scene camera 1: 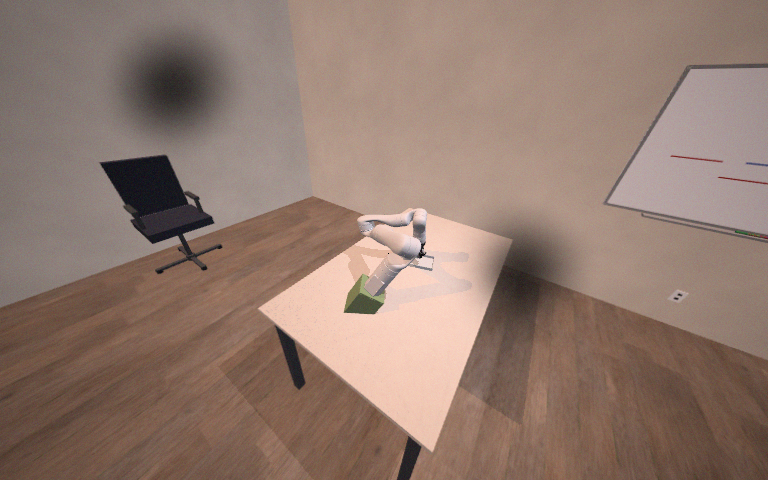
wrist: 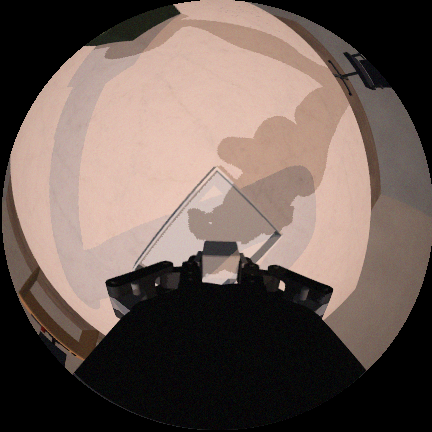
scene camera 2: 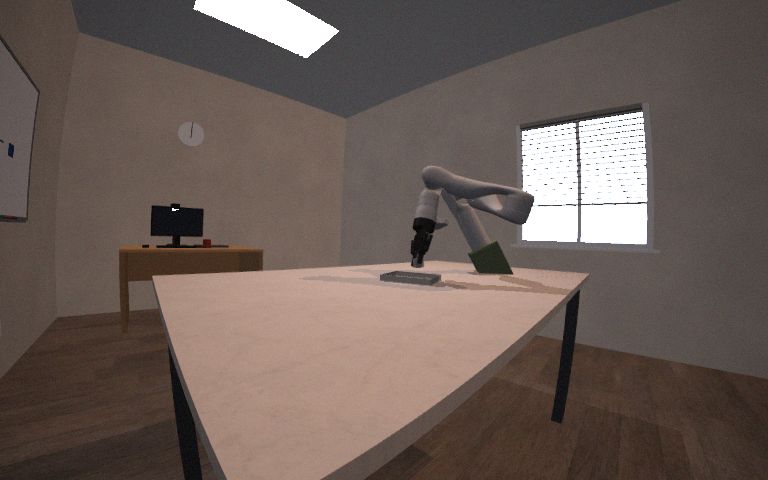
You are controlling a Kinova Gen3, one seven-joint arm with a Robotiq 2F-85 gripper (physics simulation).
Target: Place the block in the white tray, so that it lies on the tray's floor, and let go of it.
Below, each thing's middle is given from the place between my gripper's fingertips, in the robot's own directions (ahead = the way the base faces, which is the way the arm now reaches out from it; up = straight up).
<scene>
My hand is 1 cm to the left of the white tray (wrist: 216,209) and 4 cm above it.
</scene>
